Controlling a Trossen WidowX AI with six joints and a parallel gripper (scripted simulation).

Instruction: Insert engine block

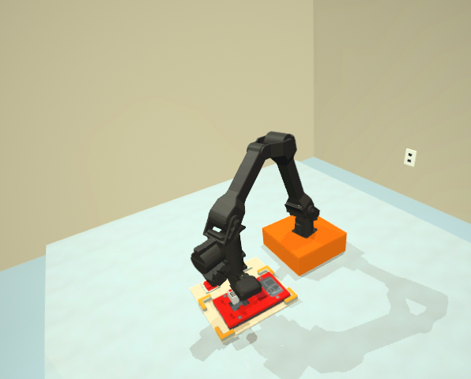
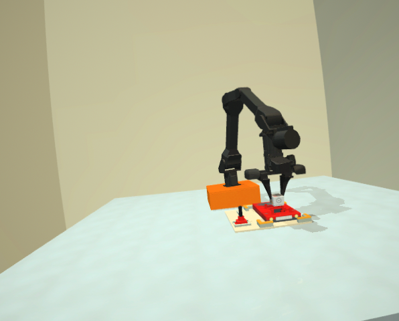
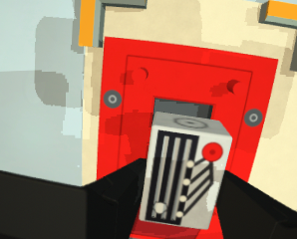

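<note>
The engine block is 1 cm below my gripper tip. The rest, counted from my gripper tip: black post (1 cm ahead, 13 cm to the right, 3 cm below).
</note>
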